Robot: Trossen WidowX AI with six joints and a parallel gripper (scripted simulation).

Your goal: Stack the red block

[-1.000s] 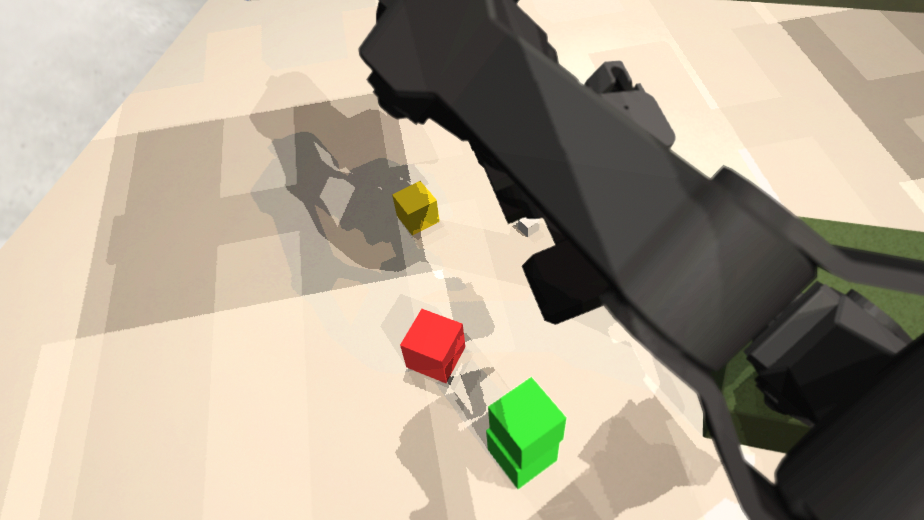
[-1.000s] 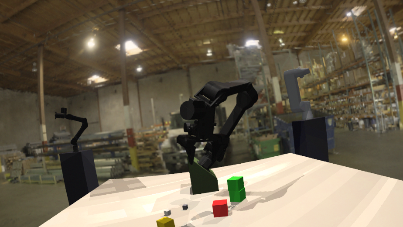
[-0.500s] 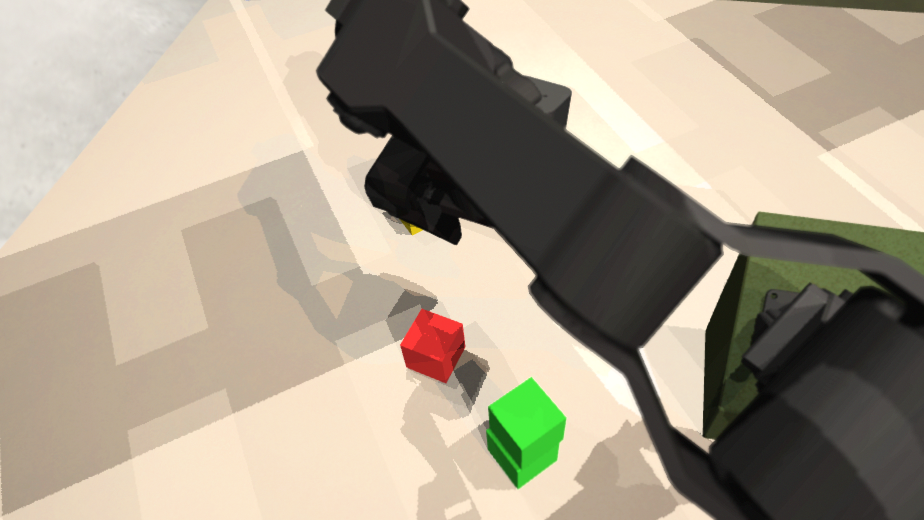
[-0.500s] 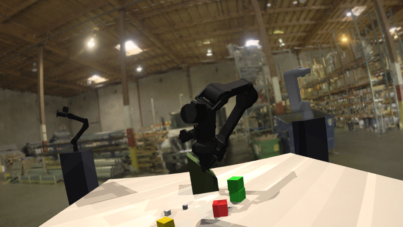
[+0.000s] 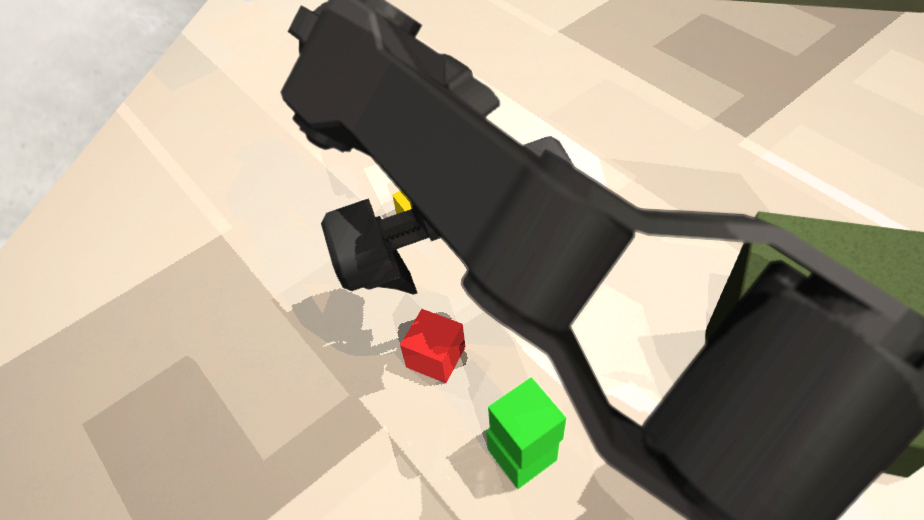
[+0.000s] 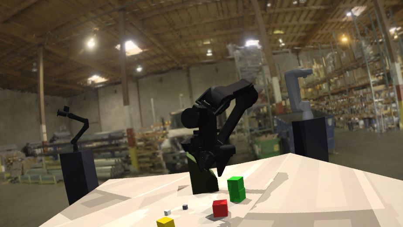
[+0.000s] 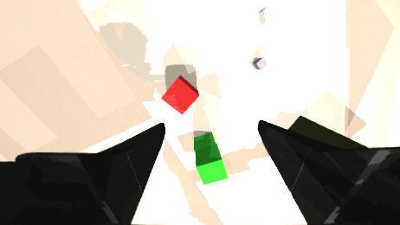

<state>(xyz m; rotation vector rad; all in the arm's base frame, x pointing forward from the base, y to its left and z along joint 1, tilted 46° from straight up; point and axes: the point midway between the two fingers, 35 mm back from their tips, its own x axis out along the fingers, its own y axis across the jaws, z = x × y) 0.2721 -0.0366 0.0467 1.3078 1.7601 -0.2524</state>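
My gripper tip is 4 cm short of the red block, 1 cm to the right of it and 11 cm above it. Round my gripper tip: yellow block: 10 cm ahead, 16 cm to the right, 12 cm below.
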